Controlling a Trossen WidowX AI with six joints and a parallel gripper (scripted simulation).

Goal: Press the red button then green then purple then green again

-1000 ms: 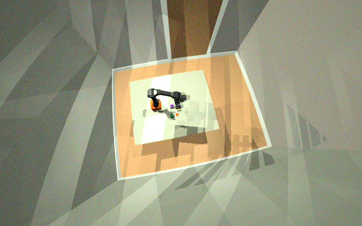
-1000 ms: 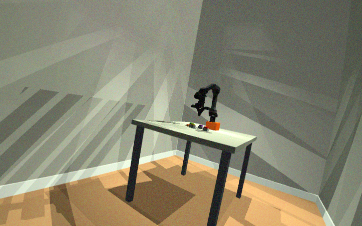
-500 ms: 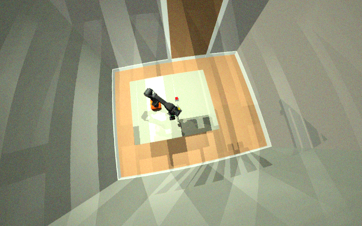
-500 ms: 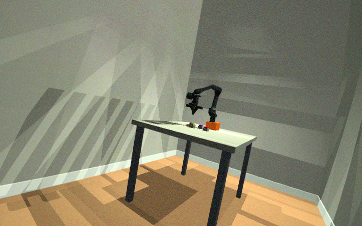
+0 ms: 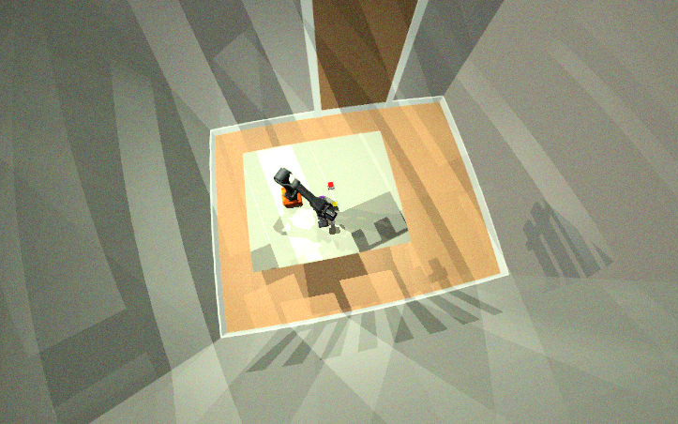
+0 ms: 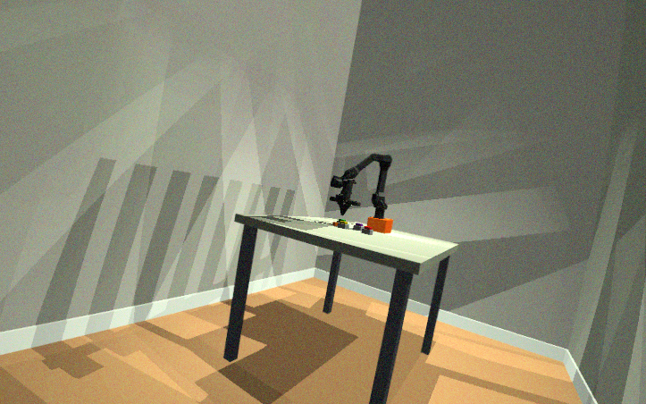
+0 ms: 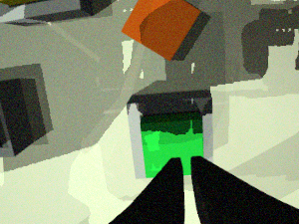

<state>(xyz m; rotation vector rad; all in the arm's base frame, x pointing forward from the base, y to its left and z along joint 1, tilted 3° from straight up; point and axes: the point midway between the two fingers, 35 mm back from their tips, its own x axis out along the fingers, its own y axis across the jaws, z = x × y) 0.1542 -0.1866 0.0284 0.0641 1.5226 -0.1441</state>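
My gripper tip is 3 cm above the green button. Round my gripper tip: yellow button 11 cm ahead, 6 cm to the left, 3 cm below; then purple button 13 cm to the left, 3 cm below, 3 cm ahead; then orange block 6 cm ahead, 5 cm below.
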